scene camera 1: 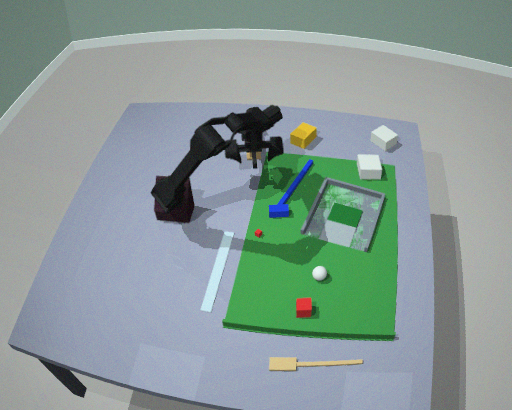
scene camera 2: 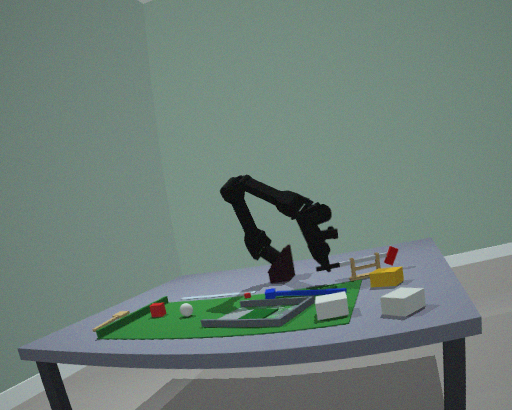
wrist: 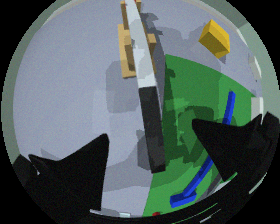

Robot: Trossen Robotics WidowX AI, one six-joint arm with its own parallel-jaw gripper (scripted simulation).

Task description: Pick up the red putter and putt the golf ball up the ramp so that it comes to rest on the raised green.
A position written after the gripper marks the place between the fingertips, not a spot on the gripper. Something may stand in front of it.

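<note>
The gripper [scene camera 1: 254, 161] is open with nothing in it, and you'd find it in scene camera 2 [scene camera 2: 328, 269] and in the wrist view [wrist: 152, 131] too. There's also a blue putter [wrist: 189, 194], plus a pale strip [scene camera 1: 210, 295].
</note>
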